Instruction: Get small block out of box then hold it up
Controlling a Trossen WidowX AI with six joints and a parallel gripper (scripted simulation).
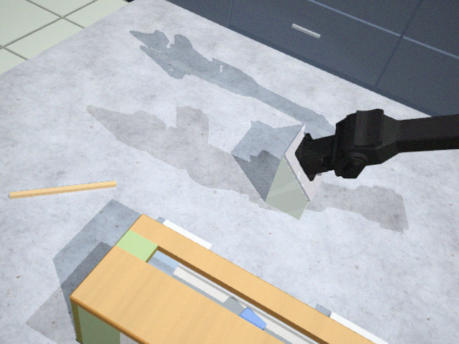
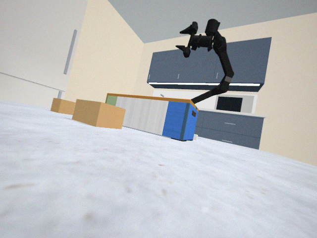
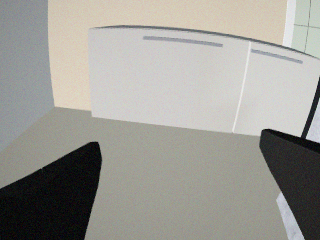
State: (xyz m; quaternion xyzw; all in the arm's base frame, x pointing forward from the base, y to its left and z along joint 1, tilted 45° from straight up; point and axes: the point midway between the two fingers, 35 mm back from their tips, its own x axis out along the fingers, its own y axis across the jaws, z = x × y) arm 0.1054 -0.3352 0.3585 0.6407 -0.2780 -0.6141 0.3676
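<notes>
My gripper tip is now 53 cm above the box, 20 cm short of it and 5 cm to the right of it. From my gripper tip the other things lie so: light-blue block: 51 cm below, 22 cm ahead, 5 cm to the left; thin wooden stick: 59 cm below, 33 cm to the right, 12 cm ahead.
</notes>
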